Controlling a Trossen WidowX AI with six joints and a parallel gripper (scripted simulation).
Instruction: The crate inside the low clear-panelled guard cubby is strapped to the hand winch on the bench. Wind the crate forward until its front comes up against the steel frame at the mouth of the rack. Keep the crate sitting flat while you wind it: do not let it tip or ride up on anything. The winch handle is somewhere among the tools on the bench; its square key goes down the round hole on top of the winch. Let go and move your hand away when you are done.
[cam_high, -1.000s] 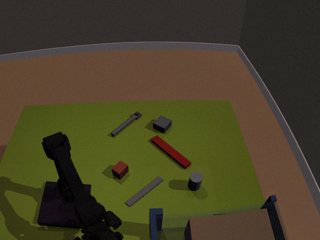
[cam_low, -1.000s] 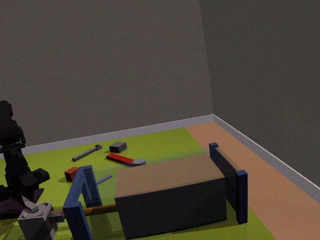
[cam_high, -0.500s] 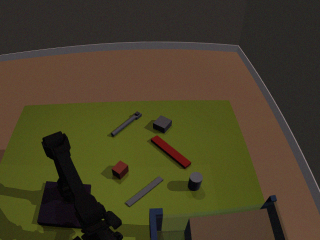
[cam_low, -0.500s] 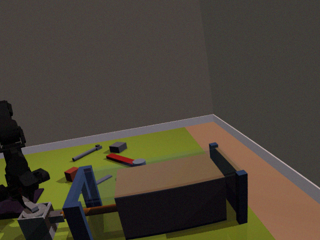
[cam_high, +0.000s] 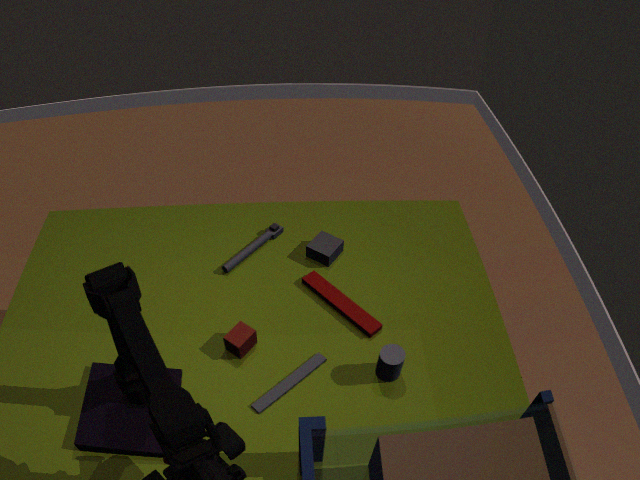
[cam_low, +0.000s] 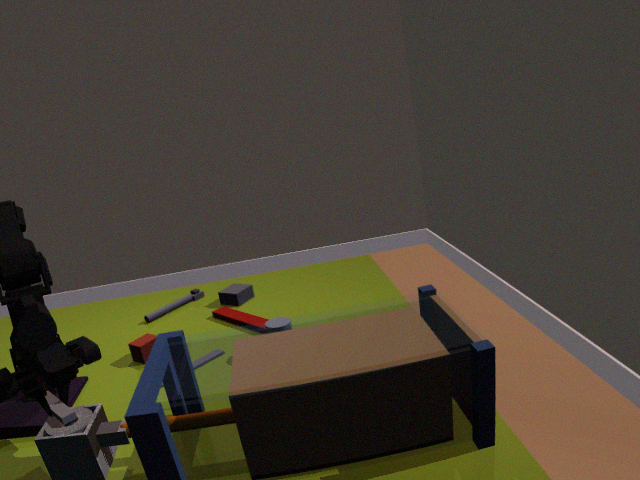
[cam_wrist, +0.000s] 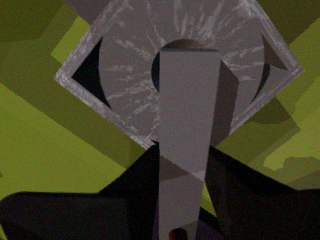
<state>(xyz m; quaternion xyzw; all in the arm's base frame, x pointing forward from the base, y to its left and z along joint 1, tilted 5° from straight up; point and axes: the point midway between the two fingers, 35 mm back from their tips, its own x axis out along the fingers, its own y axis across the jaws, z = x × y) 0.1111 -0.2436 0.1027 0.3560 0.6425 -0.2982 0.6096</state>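
My gripper tip is 10 mm past the winch handle, 10 mm to the right of it and 20 mm below it. From my gripper tip the other things lie so: red crank grip 30 mm behind, 50 mm to the left, 50 mm above; then blue steel frame 180 mm ahead, 60 mm to the right, 20 mm above; then grey winch 10 mm ahead, 40 mm to the right, 60 mm below.
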